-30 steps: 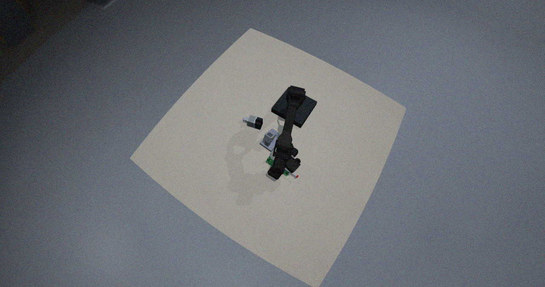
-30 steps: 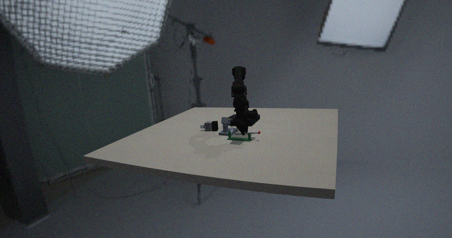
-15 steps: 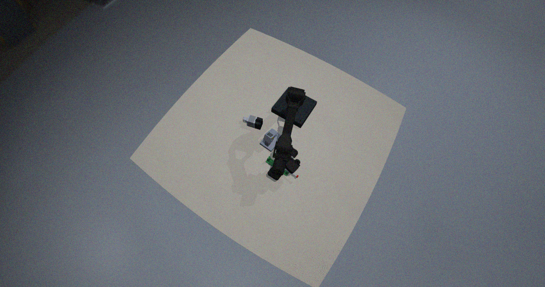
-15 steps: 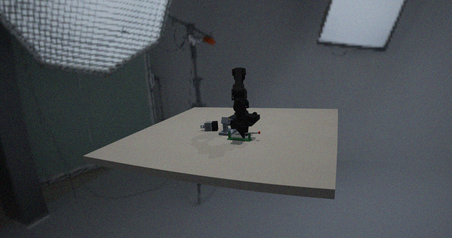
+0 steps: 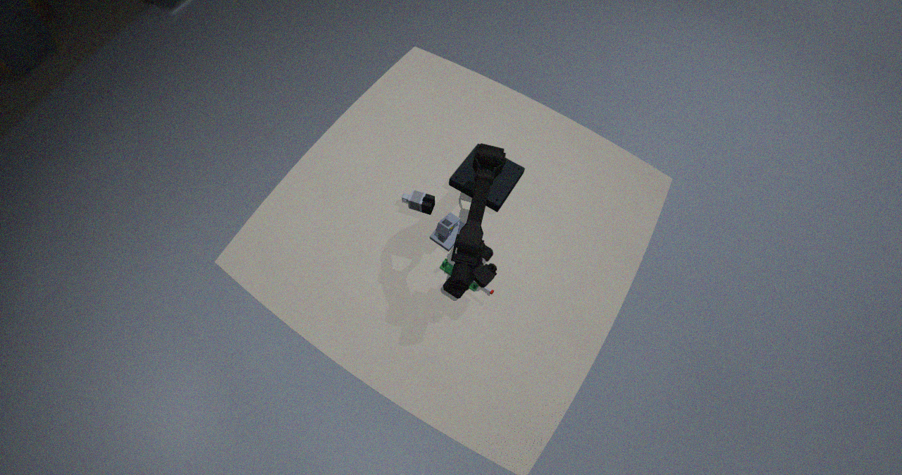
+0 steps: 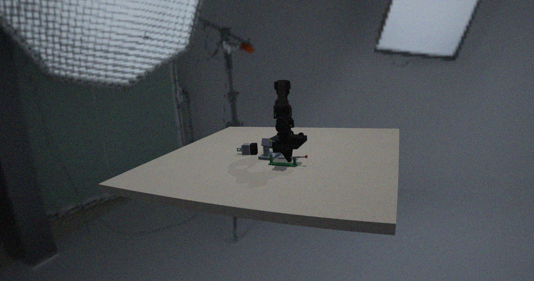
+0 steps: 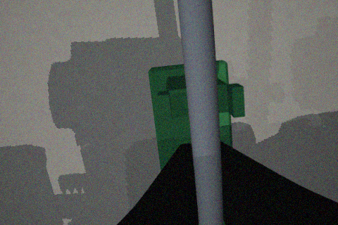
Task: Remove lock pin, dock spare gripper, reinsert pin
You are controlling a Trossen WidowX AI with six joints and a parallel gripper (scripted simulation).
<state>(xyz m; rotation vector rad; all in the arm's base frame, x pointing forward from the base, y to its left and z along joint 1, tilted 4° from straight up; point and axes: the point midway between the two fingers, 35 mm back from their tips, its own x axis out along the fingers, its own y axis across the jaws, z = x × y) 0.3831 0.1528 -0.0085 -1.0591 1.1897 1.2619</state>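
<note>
Now: the green rack 4 cm to the right of my gripper tip and 1 cm above it. Also, from my gripper tip: grey mount 10 cm behind, 15 cm to the right, 3 cm above; spare gripper 14 cm behind, 30 cm to the right, 1 cm above.
</note>
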